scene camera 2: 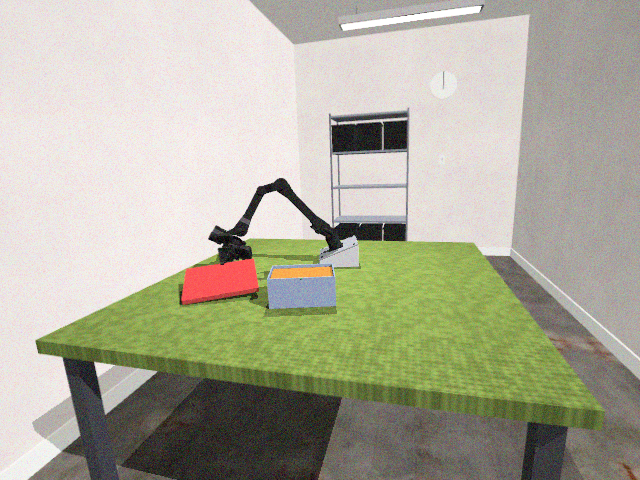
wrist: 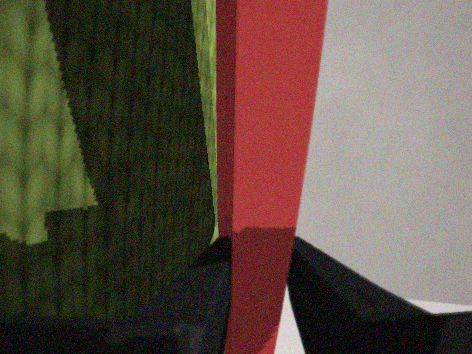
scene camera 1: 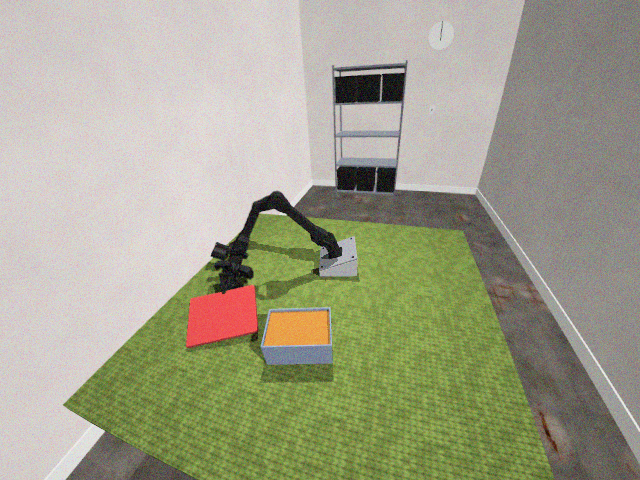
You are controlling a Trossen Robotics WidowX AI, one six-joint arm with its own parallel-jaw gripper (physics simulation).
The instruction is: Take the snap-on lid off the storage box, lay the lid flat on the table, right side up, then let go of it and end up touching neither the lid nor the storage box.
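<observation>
The red lid (scene camera 1: 222,316) (scene camera 2: 220,281) (wrist: 272,125) is off the box, to its left, with its broad flat face up. It is tilted: its far edge at the gripper is higher, and its near left corner is low, close to or on the table; I cannot tell if it touches. My gripper (scene camera 1: 226,290) (scene camera 2: 230,260) (wrist: 257,248) is shut on the lid's far edge, with a black finger on each side of it. The blue-grey storage box (scene camera 1: 297,354) (scene camera 2: 301,293) stands upright and open on the table, with an orange inside showing. The lid's underside is hidden in both scene views.
The table (scene camera 1: 413,361) (scene camera 2: 413,335) has a green woven-looking top. The arm's grey base (scene camera 1: 338,266) (scene camera 2: 341,258) stands behind the box. A pale wall runs along the left side. A metal shelf unit (scene camera 1: 368,134) (scene camera 2: 369,185) with black boxes stands far behind the table.
</observation>
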